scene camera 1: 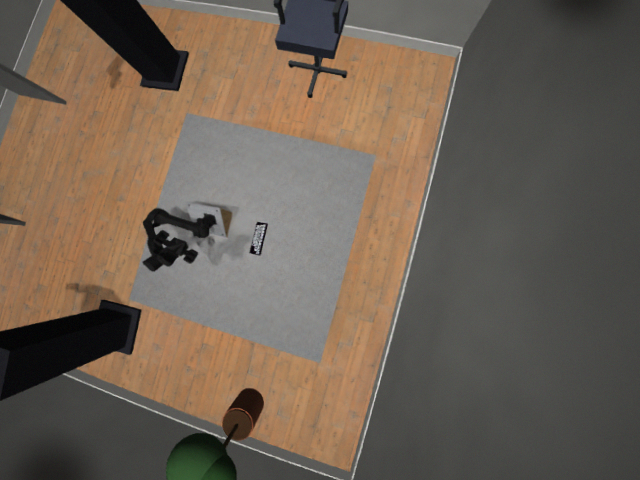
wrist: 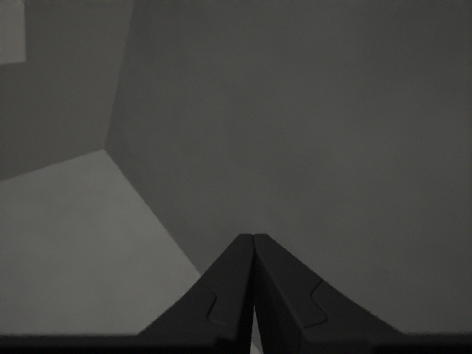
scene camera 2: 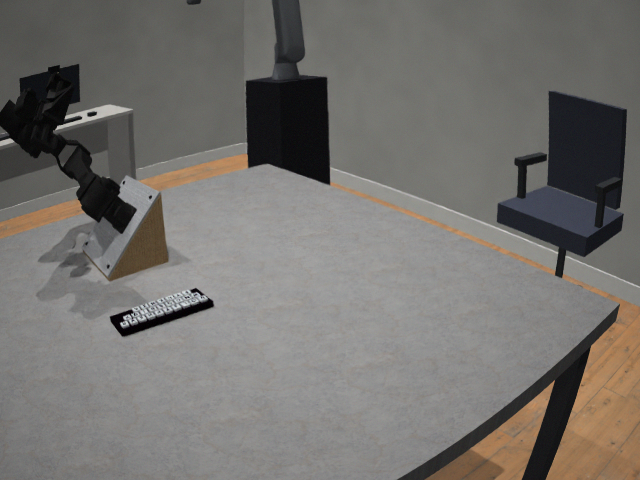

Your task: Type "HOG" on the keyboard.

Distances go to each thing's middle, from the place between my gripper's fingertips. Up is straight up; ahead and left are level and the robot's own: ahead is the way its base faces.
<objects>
The black keyboard [scene camera 2: 188,302] lies 17 cm ahead of my hand, 8 cm to the left of it and 42 cm below it.
</objects>
